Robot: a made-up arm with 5 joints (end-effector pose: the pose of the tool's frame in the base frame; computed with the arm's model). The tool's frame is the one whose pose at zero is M. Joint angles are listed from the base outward.
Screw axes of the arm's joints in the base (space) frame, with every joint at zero. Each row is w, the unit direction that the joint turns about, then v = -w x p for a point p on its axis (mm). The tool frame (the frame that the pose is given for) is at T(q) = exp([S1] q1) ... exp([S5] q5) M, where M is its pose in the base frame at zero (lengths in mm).
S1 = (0, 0, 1, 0.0, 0.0, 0.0)
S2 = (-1, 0, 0, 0.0, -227.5, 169.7)
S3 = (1, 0, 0, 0.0, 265.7, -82.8)
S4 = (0, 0, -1, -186.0, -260.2, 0.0)
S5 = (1, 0, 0, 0.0, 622.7, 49.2)
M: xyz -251.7 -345.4 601.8 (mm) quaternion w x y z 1 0 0 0
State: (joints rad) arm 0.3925 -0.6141 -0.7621 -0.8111 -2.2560
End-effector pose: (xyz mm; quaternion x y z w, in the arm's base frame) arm -280.0 132.7 792.0 -0.7738 -0.5035 0.2558 0.2869
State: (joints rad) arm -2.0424 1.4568 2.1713 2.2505 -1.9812
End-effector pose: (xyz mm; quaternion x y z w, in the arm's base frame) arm 95.8 368.1 918.7 0.6172 0.6772 -0.4004 0.0113
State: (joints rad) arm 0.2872 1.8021 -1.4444 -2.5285 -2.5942
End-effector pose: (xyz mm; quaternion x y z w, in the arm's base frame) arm -279.7 -10.2 -212.0 0.1093 -0.2928 -0.8517 0.4206
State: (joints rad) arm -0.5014 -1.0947 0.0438 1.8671 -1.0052
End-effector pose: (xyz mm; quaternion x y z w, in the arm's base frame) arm -746.2 4.2 612.9 0.2135 0.6739 -0.5198 0.4797
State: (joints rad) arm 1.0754 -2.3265 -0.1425 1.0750 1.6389
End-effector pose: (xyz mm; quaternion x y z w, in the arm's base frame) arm -333.3 -305.2 104.6 0.6248 0.5330 -0.5705 0.0060
